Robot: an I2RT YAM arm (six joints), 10 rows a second.
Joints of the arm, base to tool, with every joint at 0 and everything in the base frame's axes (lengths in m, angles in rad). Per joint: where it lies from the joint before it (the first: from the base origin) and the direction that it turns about. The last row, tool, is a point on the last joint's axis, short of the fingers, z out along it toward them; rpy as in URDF.
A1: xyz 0 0 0.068 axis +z
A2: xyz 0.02 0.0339 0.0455 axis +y
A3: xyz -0.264 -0.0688 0 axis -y
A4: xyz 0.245 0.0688 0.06 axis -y
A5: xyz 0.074 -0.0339 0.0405 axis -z
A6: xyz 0.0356 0 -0.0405 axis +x
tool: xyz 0 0 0 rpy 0 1.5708 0
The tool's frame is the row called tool.
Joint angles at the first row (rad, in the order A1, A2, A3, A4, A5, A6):
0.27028, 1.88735, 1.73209, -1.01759, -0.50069, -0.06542
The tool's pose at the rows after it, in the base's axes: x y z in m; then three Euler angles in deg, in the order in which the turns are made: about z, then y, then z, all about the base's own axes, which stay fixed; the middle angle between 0 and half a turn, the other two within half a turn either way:
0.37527 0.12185 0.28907 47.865 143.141 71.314
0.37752 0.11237 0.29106 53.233 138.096 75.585
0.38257 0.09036 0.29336 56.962 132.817 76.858
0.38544 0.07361 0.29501 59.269 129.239 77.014
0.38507 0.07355 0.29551 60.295 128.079 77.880
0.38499 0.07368 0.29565 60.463 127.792 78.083
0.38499 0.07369 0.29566 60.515 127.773 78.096
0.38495 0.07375 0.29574 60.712 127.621 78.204
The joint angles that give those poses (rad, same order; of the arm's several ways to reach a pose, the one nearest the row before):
0.26913, 1.88733, 1.73205, -1.01756, -0.51976, -0.03300
0.23595, 1.88735, 1.73208, -1.01758, -0.63114, -0.02269
0.17072, 1.88734, 1.73207, -1.01758, -0.74178, -0.02002
0.12263, 1.88736, 1.73212, -1.01875, -0.81503, -0.01393
0.12112, 1.88736, 1.73209, -1.02063, -0.83905, -0.00782
0.12112, 1.88734, 1.73205, -1.02061, -0.84478, -0.00705
0.12113, 1.88735, 1.73208, -1.02060, -0.84516, -0.00628
0.12111, 1.88736, 1.73212, -1.02067, -0.84821, -0.00403

